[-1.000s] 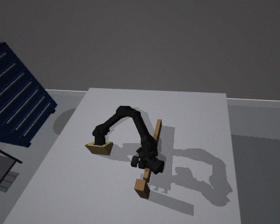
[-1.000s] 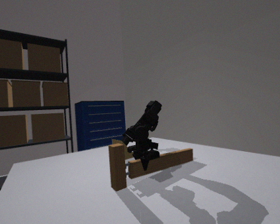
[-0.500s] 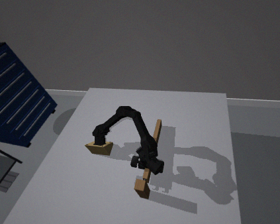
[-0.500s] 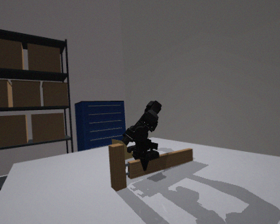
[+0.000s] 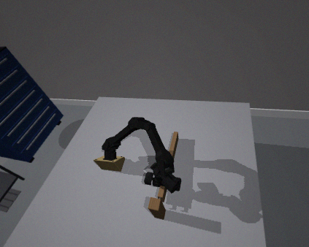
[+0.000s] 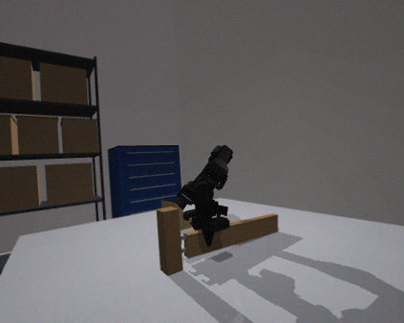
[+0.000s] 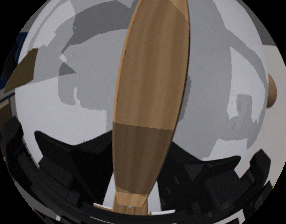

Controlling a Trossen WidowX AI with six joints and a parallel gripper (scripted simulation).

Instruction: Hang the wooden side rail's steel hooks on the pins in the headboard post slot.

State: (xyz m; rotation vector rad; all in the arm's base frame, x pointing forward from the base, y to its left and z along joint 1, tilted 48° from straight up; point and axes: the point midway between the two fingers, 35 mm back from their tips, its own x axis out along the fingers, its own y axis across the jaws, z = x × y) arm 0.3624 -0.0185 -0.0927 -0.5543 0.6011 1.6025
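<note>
Now: the headboard post 13 cm to the right of my gripper tip and 4 cm above it.
</note>
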